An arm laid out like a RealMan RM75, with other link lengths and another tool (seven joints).
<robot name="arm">
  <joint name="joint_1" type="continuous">
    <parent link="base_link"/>
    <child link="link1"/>
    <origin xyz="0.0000 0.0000 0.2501"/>
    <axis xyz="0 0 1"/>
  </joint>
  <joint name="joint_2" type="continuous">
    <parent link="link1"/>
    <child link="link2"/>
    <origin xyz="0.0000 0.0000 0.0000" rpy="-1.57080 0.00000 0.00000"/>
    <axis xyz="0 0 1"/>
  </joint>
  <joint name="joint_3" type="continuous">
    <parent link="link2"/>
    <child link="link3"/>
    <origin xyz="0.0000 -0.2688 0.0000" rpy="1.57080 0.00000 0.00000"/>
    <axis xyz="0 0 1"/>
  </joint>
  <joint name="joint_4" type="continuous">
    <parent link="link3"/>
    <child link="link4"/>
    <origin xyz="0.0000 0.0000 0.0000" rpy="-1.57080 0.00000 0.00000"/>
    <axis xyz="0 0 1"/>
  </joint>
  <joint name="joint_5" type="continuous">
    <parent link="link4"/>
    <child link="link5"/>
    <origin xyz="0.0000 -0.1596 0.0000" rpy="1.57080 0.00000 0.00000"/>
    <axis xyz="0 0 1"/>
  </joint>
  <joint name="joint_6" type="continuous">
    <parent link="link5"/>
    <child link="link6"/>
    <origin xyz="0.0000 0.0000 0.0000" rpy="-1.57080 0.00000 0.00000"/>
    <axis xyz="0 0 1"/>
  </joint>
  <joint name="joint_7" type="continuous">
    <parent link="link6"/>
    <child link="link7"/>
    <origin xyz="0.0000 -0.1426 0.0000" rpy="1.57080 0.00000 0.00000"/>
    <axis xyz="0 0 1"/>
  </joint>
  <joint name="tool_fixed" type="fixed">
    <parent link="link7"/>
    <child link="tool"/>
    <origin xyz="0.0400 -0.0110 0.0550" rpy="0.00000 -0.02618 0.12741"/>
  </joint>
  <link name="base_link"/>
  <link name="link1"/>
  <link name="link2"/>
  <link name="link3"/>
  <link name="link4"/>
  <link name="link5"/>
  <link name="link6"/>
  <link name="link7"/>
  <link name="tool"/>
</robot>
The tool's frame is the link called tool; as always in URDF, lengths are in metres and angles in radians. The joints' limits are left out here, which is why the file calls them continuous.
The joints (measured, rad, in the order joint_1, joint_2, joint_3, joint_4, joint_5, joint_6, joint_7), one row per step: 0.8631, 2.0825, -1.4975, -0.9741, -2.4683, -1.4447, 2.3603; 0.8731, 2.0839, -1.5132, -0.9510, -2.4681, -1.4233, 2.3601; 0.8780, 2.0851, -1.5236, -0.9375, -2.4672, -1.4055, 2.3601; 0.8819, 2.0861, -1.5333, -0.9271, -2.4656, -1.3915, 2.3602; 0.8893, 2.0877, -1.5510, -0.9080, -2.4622, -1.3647, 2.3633; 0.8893, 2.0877, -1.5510, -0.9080, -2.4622, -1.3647, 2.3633; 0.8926, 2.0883, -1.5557, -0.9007, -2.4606, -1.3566, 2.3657; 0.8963, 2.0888, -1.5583, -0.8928, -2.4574, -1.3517, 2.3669; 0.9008, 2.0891, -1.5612, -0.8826, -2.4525, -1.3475, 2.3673; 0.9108, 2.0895, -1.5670, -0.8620, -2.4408, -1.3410, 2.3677; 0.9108, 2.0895, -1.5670, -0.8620, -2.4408, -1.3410, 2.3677; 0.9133, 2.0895, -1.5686, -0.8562, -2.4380, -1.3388, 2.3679; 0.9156, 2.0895, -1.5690, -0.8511, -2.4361, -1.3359, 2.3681
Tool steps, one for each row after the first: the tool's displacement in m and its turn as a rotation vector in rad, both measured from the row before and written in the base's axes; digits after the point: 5 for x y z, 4 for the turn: 0.00057, 0.00149, -0.00272, -0.0006, -0.0093, 0.0065; 0.00025, 0.00138, -0.00203, 0.0031, -0.0035, 0.0054; 0.00011, 0.00093, -0.00173, 0.0015, -0.0029, 0.0050; 0.00007, 0.00188, -0.00311, 0.0052, -0.0045, 0.0071; 0.00000, 0.00000, 0.00000, 0.0000, 0.0000, 0.0000; -0.00015, 0.00051, -0.00105, 0.0019, -0.0008, 0.0001; -0.00029, 0.00003, -0.00100, -0.0006, 0.0004, -0.0018; -0.00019, -0.00030, -0.00112, -0.0027, 0.0004, -0.0030; -0.00076, -0.00083, -0.00223, -0.0073, 0.0015, -0.0063; 0.00000, 0.00000, 0.00000, 0.0000, 0.0000, 0.0000; -0.00003, -0.00017, -0.00053, -0.0014, 0.0000, -0.0019; -0.00011, 0.00017, -0.00041, 0.0003, 0.0006, -0.0015
